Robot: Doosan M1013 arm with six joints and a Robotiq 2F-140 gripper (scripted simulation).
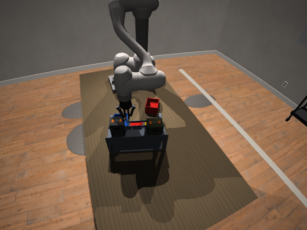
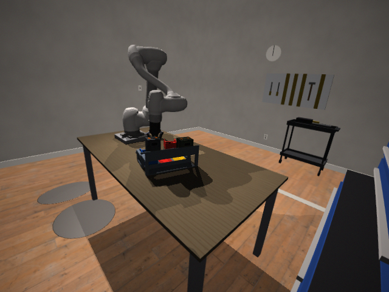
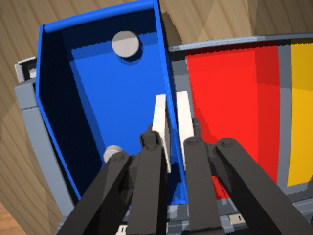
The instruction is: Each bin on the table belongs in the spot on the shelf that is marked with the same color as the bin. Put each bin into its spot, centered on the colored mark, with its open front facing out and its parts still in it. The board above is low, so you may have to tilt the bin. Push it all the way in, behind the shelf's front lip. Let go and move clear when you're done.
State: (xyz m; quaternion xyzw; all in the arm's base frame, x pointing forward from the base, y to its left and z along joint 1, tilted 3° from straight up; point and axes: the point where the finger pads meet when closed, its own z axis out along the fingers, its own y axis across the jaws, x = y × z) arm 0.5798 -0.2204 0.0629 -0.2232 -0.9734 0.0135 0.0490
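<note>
Now: the blue bin 30 mm behind my hand, 40 mm to the right of it and 40 mm below it. The rest, counted from my hand: green toolbox (210 mm ahead, 100 mm to the left, 60 mm above); then red bin (100 mm behind, 280 mm to the left, 50 mm below); then dark box (100 mm ahead, 110 mm to the right, 70 mm above).
</note>
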